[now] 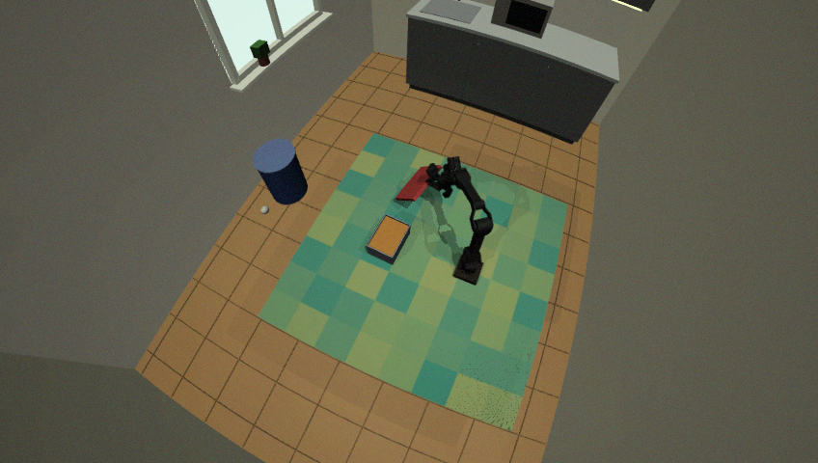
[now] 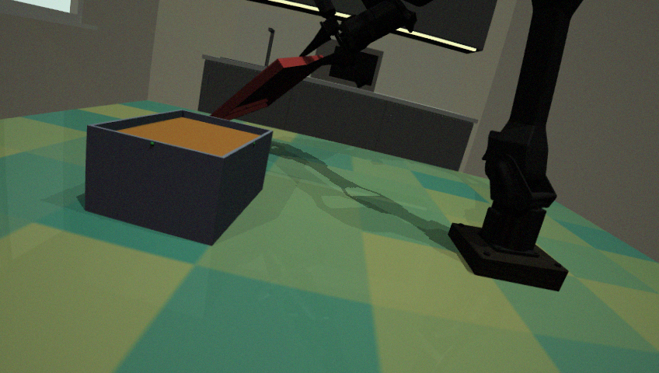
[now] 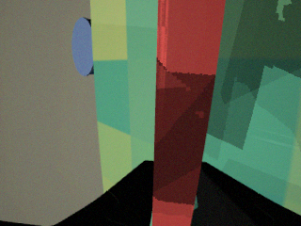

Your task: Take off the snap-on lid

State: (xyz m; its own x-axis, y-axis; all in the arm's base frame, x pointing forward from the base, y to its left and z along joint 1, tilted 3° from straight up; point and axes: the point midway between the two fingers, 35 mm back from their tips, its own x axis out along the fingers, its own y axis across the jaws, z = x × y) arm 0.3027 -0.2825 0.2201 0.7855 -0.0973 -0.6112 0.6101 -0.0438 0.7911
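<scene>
My gripper tip is 50 mm short of the red lid, 20 mm to the left of it and 60 mm above it. The rest, counted from my gripper tip: storage box (90 mm ahead, 290 mm to the left, 150 mm below).
</scene>
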